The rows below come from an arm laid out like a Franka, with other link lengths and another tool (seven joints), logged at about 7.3 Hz.
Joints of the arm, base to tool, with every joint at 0 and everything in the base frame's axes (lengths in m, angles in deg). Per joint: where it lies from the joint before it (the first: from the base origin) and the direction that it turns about. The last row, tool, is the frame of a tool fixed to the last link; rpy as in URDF.
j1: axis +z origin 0 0 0.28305
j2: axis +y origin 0 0 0
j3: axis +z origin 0 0 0.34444
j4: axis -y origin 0.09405 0 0
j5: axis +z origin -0.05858 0 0.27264
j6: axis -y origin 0 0 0
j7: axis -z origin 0.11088 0 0
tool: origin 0.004 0.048 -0.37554 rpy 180 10.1 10.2
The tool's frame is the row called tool.
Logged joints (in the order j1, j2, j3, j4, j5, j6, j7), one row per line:
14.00, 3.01, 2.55, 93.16, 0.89, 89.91, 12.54
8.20, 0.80, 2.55, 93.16, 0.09, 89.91, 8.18
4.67, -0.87, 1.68, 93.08, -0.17, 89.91, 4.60
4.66, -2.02, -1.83, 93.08, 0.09, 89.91, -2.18
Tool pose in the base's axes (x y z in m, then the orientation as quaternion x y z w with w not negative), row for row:
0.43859, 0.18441, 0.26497, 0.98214, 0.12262, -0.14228, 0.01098
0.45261, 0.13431, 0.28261, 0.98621, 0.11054, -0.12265, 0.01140
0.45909, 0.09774, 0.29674, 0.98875, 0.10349, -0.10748, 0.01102
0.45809, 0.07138, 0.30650, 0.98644, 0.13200, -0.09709, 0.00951
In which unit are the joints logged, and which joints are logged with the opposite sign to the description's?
The joints are logged in degrees. Opposite sign: j4.
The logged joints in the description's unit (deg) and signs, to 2 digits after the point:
14.00, 3.01, 2.55, -93.16, 0.89, 89.91, 12.54
8.20, 0.80, 2.55, -93.16, 0.09, 89.91, 8.18
4.67, -0.87, 1.68, -93.08, -0.17, 89.91, 4.60
4.66, -2.02, -1.83, -93.08, 0.09, 89.91, -2.18

